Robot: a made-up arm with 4 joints. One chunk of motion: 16 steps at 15 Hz.
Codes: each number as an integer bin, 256 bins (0 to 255) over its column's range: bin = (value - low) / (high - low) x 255, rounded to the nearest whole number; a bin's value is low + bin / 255 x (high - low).
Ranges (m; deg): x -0.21..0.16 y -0.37..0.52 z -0.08..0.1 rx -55..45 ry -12..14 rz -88..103
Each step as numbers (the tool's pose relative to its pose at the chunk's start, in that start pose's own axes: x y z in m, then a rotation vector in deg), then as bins.
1 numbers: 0.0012 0.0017 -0.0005 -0.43 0.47 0.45
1 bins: 146 106 113 139 122 118
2 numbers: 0.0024 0.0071 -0.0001 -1.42 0.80 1.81
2 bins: 146 108 113 137 126 120
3 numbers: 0.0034 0.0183 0.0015 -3.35 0.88 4.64
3 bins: 147 111 115 132 126 124
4 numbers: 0.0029 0.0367 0.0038 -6.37 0.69 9.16
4 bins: 147 117 119 124 124 130
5 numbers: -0.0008 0.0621 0.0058 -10.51 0.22 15.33
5 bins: 144 124 122 113 120 138
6 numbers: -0.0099 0.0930 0.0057 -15.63 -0.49 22.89
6 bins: 138 133 121 100 113 148
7 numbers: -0.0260 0.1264 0.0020 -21.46 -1.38 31.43
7 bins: 127 142 116 86 104 159
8 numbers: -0.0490 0.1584 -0.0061 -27.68 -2.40 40.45
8 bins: 111 151 105 70 94 171
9 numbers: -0.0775 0.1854 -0.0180 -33.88 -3.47 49.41
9 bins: 91 159 88 54 84 183
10 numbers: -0.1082 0.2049 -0.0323 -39.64 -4.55 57.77
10 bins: 70 165 68 39 73 195
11 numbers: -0.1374 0.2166 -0.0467 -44.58 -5.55 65.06
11 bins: 50 168 47 27 63 204
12 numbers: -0.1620 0.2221 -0.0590 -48.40 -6.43 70.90
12 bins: 33 170 30 17 55 212
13 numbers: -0.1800 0.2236 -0.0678 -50.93 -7.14 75.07
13 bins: 21 170 17 10 48 218
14 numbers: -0.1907 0.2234 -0.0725 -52.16 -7.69 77.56
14 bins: 13 170 11 7 42 221
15 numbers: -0.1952 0.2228 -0.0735 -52.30 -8.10 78.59
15 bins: 10 170 9 7 38 222
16 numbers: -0.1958 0.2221 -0.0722 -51.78 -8.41 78.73
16 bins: 10 170 11 8 35 223
